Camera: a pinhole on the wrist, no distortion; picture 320 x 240 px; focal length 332.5 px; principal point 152.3 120.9 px. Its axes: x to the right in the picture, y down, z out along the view. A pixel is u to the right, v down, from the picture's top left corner.
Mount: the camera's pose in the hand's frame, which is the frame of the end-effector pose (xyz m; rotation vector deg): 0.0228 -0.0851 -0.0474 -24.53 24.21 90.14
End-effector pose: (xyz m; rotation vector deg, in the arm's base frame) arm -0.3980 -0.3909 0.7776 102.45 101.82 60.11
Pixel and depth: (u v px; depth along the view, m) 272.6 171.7 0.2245
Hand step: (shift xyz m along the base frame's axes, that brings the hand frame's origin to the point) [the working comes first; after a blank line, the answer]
In the camera's frame: 0.0812 0.0343 0.2245

0.1440 -0.0054 0.0030
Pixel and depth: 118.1 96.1 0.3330
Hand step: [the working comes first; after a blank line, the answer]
In the camera's frame: -0.0343 -0.0248 0.3330

0.2238 0.0923 -0.1096
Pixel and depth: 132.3 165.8 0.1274
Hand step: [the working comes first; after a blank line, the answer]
In the camera's frame: -0.0077 0.0172 0.1274

0.0307 0.0211 -0.0609
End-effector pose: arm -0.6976 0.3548 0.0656 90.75 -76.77 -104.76
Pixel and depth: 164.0 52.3 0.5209
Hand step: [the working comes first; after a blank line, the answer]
In the camera's frame: 0.0183 -0.1075 0.5209

-0.4492 -0.0326 0.0672
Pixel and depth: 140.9 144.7 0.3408
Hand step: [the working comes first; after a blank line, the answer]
In the camera's frame: -0.0117 0.0244 0.3408

-0.2496 0.0697 0.0471
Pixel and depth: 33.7 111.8 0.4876
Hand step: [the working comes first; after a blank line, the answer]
In the camera's frame: -0.1739 -0.0133 0.4876

-0.4339 0.1517 -0.0457
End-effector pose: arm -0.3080 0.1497 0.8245 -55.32 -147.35 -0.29
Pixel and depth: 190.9 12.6 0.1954
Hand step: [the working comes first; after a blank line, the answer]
In the camera's frame: 0.0227 -0.0636 0.1954

-0.0716 0.0956 -0.0749
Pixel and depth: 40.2 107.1 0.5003
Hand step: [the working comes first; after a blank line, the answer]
In the camera's frame: -0.1687 -0.0208 0.5003

-0.1796 0.1134 -0.4205
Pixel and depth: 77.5 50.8 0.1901
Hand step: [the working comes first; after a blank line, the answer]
In the camera's frame: -0.0428 -0.0401 0.1901

-0.1058 0.0409 -0.1015
